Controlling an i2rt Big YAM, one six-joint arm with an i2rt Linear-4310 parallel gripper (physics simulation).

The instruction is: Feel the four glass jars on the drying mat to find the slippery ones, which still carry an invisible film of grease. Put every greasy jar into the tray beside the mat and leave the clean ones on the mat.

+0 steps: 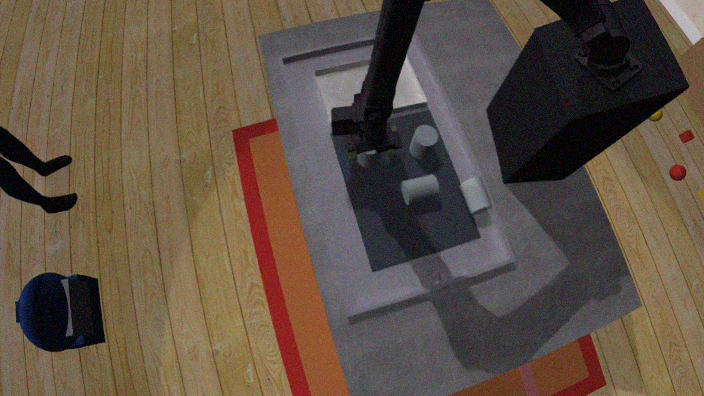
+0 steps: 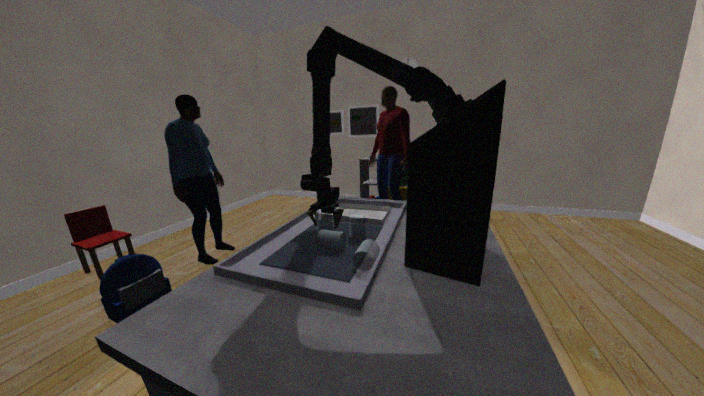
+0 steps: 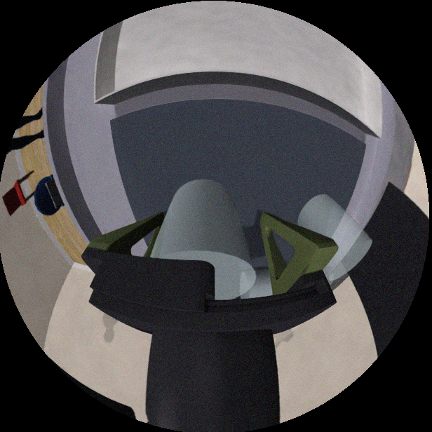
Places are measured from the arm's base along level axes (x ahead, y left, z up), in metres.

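Pixels of known places: gripper, fingertip midpoint: (image 1: 372, 154) (image 2: 326, 226); arm's base, link origin: (image 1: 607, 64) (image 2: 454, 119).
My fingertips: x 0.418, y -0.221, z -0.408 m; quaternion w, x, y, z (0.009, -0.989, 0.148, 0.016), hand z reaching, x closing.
Observation:
For each thing: its top centre in the pictures, then the offset to it from my fingertips. Level surfaces: height alone.
- second upright jar, top centre: (image 1: 426, 135) (image 2: 357, 215) dz +0.068, dx -0.133, dy +0.052 m
- third jar, top centre: (image 1: 422, 185) (image 2: 331, 231) dz +0.048, dx -0.048, dy +0.158 m
- dark mat, surface height: dz -0.017 m
- fourth jar, top centre: (image 1: 479, 192) (image 2: 366, 244) dz +0.045, dx -0.173, dy +0.253 m
- pale tray, top centre: (image 1: 370, 84) (image 2: 357, 210) dz +0.010, dx -0.119, dy -0.194 m
- grey table, surface height: dz -0.021 m
My gripper (image 1: 372, 142) (image 2: 326, 222) (image 3: 212, 216) is open over the mat, its green fingers on either side of an upright jar (image 1: 366, 160) (image 3: 200, 230); nothing is gripped. A second upright jar (image 1: 424, 141) (image 3: 332, 225) stands to the right. A third jar (image 1: 420, 189) (image 2: 331, 240) lies on its side on the dark mat (image 1: 385, 245) (image 2: 295, 260) (image 3: 225, 130). A fourth jar (image 1: 475, 194) (image 2: 366, 251) lies tilted at the mat's right edge, against the raised border. The pale tray (image 1: 345, 90) (image 2: 367, 215) (image 3: 225, 45) is beyond the mat's far end. Any grease is not visible.
A raised lilac-grey border (image 1: 500, 245) (image 2: 290, 285) surrounds mat and tray on the grey table (image 1: 500, 345) (image 2: 350, 370). The black pedestal (image 1: 580, 100) (image 2: 450, 200) carrying the arm stands to the right. Two people (image 2: 190, 145) (image 2: 392, 135) stand beyond the table.

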